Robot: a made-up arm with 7 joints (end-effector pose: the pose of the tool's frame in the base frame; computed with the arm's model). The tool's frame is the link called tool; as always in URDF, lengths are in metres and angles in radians.
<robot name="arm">
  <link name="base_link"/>
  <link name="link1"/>
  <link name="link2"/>
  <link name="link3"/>
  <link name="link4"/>
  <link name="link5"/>
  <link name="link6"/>
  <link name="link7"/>
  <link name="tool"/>
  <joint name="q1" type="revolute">
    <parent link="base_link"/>
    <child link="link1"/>
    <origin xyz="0.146 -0.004 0.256" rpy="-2.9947 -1.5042 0"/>
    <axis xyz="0 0 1"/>
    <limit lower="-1.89" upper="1.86" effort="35" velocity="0.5"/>
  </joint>
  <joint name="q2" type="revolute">
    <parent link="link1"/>
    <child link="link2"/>
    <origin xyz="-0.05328 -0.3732 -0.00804" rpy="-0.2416 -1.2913 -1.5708"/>
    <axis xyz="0 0 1"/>
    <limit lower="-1.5" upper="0.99" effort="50" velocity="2"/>
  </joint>
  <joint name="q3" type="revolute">
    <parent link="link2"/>
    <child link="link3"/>
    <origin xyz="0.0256 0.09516 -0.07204" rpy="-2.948 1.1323 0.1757"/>
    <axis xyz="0 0 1"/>
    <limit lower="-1.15" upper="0.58" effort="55" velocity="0.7"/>
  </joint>
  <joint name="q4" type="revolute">
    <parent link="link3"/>
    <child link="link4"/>
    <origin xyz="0.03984 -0.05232 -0.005" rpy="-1.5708 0 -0.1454"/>
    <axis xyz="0 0 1"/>
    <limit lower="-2.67" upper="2.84" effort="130" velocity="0.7"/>
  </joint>
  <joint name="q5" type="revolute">
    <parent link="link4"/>
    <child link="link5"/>
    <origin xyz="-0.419 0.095 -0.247" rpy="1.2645 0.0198 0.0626"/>
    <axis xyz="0 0 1"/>
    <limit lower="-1.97" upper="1.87" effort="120" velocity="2.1"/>
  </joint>
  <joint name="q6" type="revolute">
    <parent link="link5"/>
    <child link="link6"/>
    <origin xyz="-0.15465 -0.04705 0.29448" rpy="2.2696 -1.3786 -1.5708"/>
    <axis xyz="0 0 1"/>
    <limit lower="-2.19" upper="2.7" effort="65" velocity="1.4"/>
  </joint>
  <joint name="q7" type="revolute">
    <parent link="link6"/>
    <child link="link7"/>
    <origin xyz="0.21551 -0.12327 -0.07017" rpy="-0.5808 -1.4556 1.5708"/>
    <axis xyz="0 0 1"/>
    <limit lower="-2.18" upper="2.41" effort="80" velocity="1.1"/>
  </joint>
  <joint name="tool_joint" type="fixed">
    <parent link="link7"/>
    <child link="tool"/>
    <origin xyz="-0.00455 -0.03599 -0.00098" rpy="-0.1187 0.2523 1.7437"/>
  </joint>
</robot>
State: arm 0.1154 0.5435 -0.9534 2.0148 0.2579 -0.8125 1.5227
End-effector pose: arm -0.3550 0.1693 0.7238 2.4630 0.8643 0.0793
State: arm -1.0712 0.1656 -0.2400 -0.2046 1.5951 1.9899 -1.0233
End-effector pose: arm -0.2023 0.0080 0.5499 -2.1713 -1.4709 0.9783
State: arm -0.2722 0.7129 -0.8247 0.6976 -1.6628 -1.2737 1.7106
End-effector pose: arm -0.2159 -0.0650 -0.1786 -1.2358 0.7574 -2.3940
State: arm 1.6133 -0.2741 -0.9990 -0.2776 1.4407 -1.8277 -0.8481
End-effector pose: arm 0.1915 0.0468 0.3709 -0.8170 3.0048 0.3864
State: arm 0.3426 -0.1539 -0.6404 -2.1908 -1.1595 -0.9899 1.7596
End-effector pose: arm 0.7609 0.3098 0.6652 0.3689 -0.3678 -1.8416
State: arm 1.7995 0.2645 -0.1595 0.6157 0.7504 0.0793 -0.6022
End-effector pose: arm -0.3871 -0.2941 0.7717 0.4375 1.8906 -0.2559
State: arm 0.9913 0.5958 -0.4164 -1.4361 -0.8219 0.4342 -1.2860
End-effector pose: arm 0.4875 -0.0414 0.2861 1.3159 -0.5342 0.5341
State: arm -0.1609 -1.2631 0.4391 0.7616 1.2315 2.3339 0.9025
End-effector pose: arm 0.2877 0.9199 0.7562 0.9655 -1.6046 -1.6432
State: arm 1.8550 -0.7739 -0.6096 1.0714 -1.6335 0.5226 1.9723
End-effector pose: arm -0.0134 -0.5677 0.9661 1.6612 -0.7747 0.0682
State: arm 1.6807 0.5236 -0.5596 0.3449 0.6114 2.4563 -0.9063
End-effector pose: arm -0.1989 0.3718 0.2577 0.9647 -0.7712 -1.6552
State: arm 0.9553 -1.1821 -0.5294 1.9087 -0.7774 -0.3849 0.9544
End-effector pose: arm 0.5837 0.4018 1.2396 1.1927 1.5587 -0.9637
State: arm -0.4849 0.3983 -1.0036 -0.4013 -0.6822 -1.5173 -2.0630
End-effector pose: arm 0.2219 -0.0996 0.1392 -1.2831 0.8822 -0.6922
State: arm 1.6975 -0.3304 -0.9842 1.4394 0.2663 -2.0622 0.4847
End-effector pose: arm -0.1649 -0.3914 0.5123 -0.4182 -1.0106 -0.2319
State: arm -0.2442 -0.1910 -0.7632 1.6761 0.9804 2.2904 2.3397
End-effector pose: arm -0.4920 0.6684 0.6783 -0.2730 1.6210 2.2964
